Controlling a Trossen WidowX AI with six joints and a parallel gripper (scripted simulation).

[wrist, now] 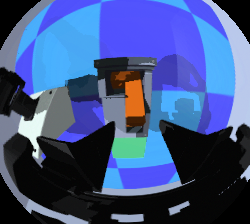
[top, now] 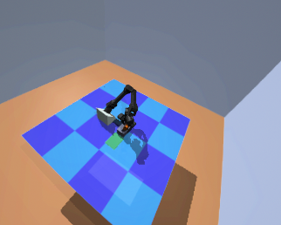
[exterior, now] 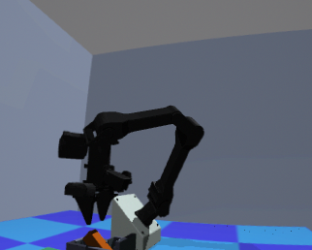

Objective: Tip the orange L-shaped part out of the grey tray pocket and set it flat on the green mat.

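The orange L-shaped part is 1 cm behind my gripper tip, 4 cm to the left of it and 8 cm below it. Round my gripper tip: green mat: 2 cm behind, 14 cm to the right, 13 cm below.
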